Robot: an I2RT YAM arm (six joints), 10 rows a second.
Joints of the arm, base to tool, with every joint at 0 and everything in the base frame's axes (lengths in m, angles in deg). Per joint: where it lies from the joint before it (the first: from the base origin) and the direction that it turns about. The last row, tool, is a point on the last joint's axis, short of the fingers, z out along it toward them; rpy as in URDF.
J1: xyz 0 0 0.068 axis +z
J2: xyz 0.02 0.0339 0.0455 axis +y
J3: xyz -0.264 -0.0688 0 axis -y
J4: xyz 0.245 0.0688 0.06 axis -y
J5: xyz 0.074 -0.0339 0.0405 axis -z
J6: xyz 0.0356 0 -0.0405 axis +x
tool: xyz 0 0 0 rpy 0 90 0
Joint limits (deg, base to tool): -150..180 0..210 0..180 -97..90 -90..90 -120..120
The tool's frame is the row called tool.
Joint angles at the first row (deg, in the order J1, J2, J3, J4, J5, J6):
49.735 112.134 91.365 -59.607 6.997 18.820
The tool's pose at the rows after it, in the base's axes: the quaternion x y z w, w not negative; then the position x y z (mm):
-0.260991 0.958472 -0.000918 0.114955 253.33 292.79 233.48
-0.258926 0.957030 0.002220 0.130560 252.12 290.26 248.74
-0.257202 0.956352 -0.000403 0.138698 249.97 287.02 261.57
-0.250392 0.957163 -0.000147 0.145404 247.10 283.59 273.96
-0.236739 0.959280 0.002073 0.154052 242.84 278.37 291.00
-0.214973 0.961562 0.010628 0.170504 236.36 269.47 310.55
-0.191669 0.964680 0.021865 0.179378 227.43 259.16 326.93
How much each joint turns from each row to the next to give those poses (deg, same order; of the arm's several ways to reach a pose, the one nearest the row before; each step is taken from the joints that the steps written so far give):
0.089 -1.041 1.647 -1.441 0.540 -0.179
-0.040 -1.506 1.253 -1.054 0.716 -0.046
0.005 -1.158 1.286 -1.833 0.791 0.041
0.045 -1.186 1.179 -1.764 0.510 0.720
0.036 -1.593 1.715 -2.464 0.563 1.486
-0.064 -2.748 0.779 -1.584 0.630 2.190
0.028 -2.984 0.005 -1.626 0.002 2.626

